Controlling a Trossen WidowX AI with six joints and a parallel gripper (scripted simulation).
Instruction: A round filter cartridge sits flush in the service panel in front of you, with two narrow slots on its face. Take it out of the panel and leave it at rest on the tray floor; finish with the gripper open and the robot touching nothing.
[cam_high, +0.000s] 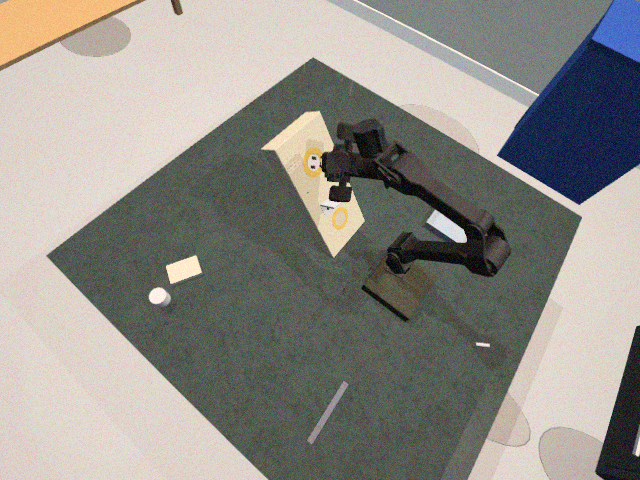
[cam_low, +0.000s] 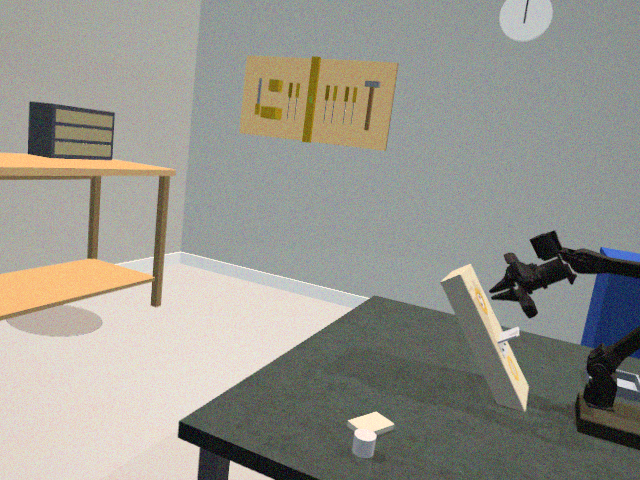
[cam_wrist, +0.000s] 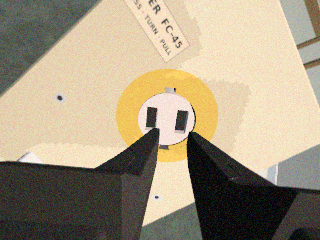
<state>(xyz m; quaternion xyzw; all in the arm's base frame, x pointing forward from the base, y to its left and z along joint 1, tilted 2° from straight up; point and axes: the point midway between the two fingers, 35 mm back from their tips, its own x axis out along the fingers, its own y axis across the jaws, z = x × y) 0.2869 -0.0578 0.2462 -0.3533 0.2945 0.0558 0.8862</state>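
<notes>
My gripper tip is 30 mm short of the round filter cartridge, 30 mm above it and 10 mm to the left of it. Round my gripper tip: cream service panel (100 mm below, 10 mm behind); cream block (380 mm to the left, 260 mm below, 240 mm ahead); white bracket (120 mm below, 60 mm behind, 10 mm to the left).
</notes>
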